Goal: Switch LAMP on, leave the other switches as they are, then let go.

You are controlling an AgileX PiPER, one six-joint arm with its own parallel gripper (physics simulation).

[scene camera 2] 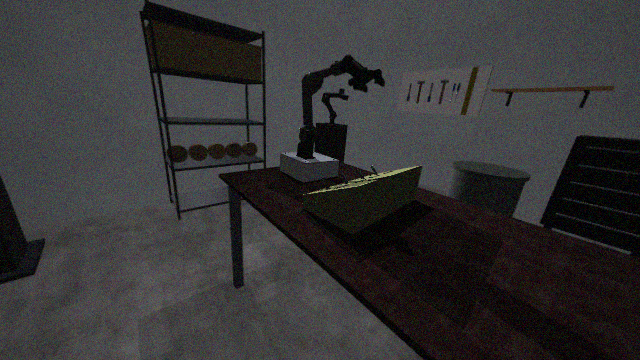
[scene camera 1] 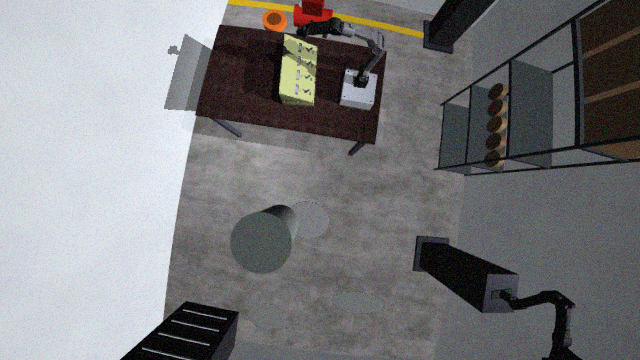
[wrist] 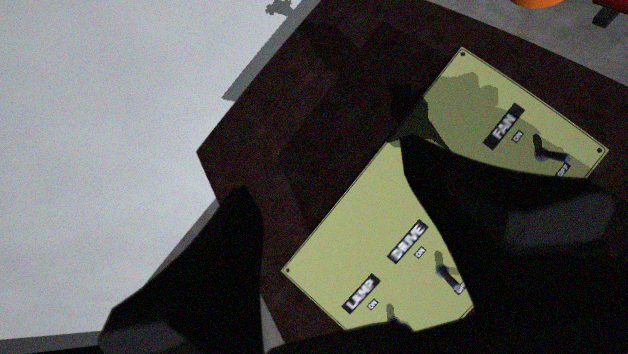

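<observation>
A yellow-green sloped switch panel [scene camera 1: 289, 80] [scene camera 2: 370, 207] [wrist: 350, 240] stands on the dark table. In the wrist view, the LAMP label [wrist: 361, 294] is at the panel's lower end; part of its lever [wrist: 393, 318] shows, the rest hidden behind my gripper. The DRIVE lever [wrist: 449, 278] and FAN lever [wrist: 551, 153] tilt toward their OFF marks. A fourth switch between DRIVE and FAN is hidden by a finger. In scene camera 1, the LAMP lever [scene camera 1: 306, 91] is the lowest. My gripper [scene camera 1: 301, 31] [scene camera 2: 374, 86] [wrist: 326, 179] is open and empty, high above the panel's FAN end, touching no lever.
The arm's white base box [scene camera 1: 358, 95] [scene camera 2: 310, 170] stands on the table [scene camera 1: 240, 100] [scene camera 2: 550, 280]. An orange ring-shaped object [scene camera 1: 274, 20] and a red object [scene camera 1: 313, 16] are beyond the table's edge. A round grey bin [scene camera 1: 261, 243] [scene camera 2: 487, 190] stands on the floor.
</observation>
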